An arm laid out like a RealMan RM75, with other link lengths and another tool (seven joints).
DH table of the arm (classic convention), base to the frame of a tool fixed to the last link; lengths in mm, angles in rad. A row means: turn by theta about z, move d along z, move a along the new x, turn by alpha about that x. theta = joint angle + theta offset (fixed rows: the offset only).
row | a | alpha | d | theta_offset
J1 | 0 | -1.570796 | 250.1 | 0
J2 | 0 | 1.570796 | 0 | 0
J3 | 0 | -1.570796 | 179.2 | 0
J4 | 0 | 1.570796 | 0 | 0
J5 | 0 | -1.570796 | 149.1 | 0
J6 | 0 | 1.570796 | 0 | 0
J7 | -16.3 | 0.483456 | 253 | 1.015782
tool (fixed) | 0 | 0 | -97.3 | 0
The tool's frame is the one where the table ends.
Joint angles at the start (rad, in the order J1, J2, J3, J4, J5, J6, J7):
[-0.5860, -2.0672, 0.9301, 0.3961, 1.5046, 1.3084, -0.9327]
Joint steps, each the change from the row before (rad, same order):
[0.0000, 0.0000, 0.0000, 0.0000, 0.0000, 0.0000, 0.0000]
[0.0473, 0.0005, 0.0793, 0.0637, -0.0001, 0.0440, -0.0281]
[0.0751, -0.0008, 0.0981, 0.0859, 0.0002, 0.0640, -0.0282]
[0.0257, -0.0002, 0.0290, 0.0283, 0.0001, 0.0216, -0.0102]
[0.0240, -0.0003, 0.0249, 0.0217, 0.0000, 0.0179, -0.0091]
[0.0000, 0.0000, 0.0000, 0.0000, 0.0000, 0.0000, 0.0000]
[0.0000, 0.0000, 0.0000, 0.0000, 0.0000, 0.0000, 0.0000]
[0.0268, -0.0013, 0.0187, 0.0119, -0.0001, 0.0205, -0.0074]
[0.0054, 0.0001, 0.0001, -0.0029, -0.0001, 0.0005, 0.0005]
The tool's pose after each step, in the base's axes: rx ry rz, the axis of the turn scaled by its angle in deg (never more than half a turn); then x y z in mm. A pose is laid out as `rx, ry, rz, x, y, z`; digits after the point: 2 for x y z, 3 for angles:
-100.444, 41.135, -30.532, -170.45, 275.88, -19.34
-102.846, 43.818, -32.906, -171.35, 261.87, -21.07
-105.978, 46.830, -36.416, -173.31, 239.63, -23.76
-106.981, 47.534, -37.649, -173.75, 231.98, -24.42
-108.000, 47.811, -38.655, -174.67, 224.60, -25.32
-108.000, 47.811, -38.655, -174.67, 224.60, -25.32
-108.000, 47.811, -38.655, -174.67, 224.60, -25.32
-109.122, 47.207, -39.667, -176.49, 215.84, -26.62
-109.304, 46.761, -39.503, -177.88, 214.47, -26.86

